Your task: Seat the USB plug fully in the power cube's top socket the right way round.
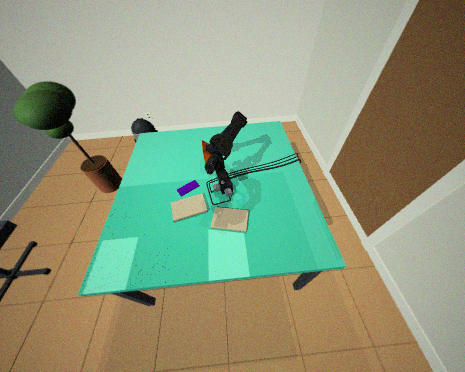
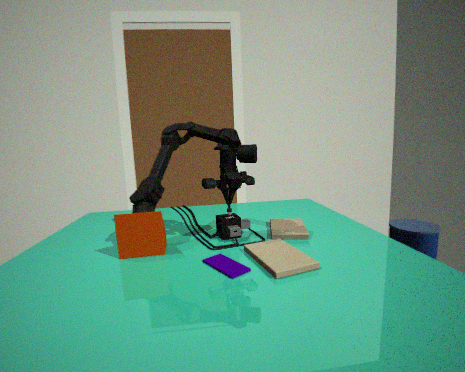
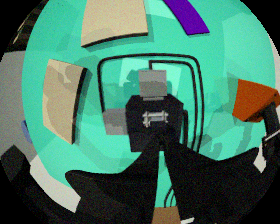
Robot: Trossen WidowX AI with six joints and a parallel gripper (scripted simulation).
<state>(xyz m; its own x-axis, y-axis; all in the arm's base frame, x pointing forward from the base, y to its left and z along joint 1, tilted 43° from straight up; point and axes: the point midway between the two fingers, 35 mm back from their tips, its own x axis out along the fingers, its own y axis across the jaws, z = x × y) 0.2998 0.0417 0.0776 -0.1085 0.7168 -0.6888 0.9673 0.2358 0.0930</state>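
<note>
My gripper tip is 20 mm above the usb plug. The rest, counted from my gripper tip: purple card (240 mm to the right, 120 mm below, 30 mm behind).
</note>
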